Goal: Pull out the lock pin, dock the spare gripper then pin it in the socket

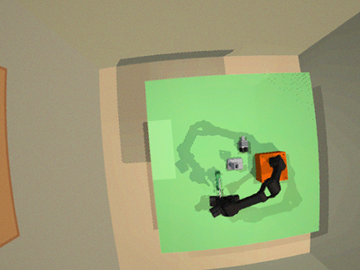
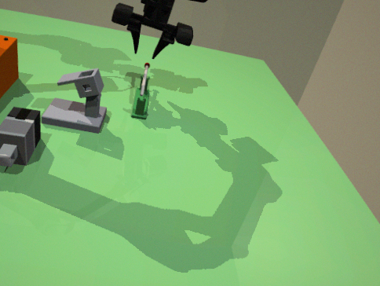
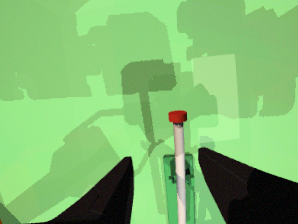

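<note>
Right now my gripper tip is 10 cm to the left of the green rest and 6 cm above it. From my gripper tip the other things lie so: grey mount: 20 cm to the right, 12 cm behind, 3 cm below; then spare gripper: 33 cm to the right, 21 cm behind, 5 cm below.
</note>
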